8 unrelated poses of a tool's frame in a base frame.
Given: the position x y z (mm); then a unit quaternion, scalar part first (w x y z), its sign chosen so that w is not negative.
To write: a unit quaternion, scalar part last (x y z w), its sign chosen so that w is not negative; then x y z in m. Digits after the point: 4 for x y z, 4 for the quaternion.
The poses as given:
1: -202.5 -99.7 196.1 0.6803 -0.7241 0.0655 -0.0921
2: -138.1 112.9 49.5 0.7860 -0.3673 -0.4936 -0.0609
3: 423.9 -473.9 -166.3 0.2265 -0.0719 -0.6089 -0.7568
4: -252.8 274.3 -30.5 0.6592 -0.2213 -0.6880 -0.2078
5: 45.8 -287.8 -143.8 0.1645 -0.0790 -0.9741 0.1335
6: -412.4 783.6 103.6 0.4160 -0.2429 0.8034 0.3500
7: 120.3 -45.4 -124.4 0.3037 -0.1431 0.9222 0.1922
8: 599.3 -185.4 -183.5 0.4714 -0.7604 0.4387 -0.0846
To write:
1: -0.7241 0.0655 -0.0921 0.6803 -0.2025 -0.0997 0.1961
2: -0.3673 -0.4936 -0.0609 0.7860 -0.1381 0.1129 0.0495
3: -0.0719 -0.6089 -0.7568 0.2265 0.4239 -0.4739 -0.1663
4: -0.2213 -0.6880 -0.2078 0.6592 -0.2528 0.2743 -0.0305
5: -0.0790 -0.9741 0.1335 0.1645 0.0458 -0.2878 -0.1438
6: -0.2429 0.8034 0.3500 0.4160 -0.4124 0.7836 0.1036
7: -0.1431 0.9222 0.1922 0.3037 0.1203 -0.0454 -0.1244
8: -0.7604 0.4387 -0.0846 0.4714 0.5993 -0.1854 -0.1835
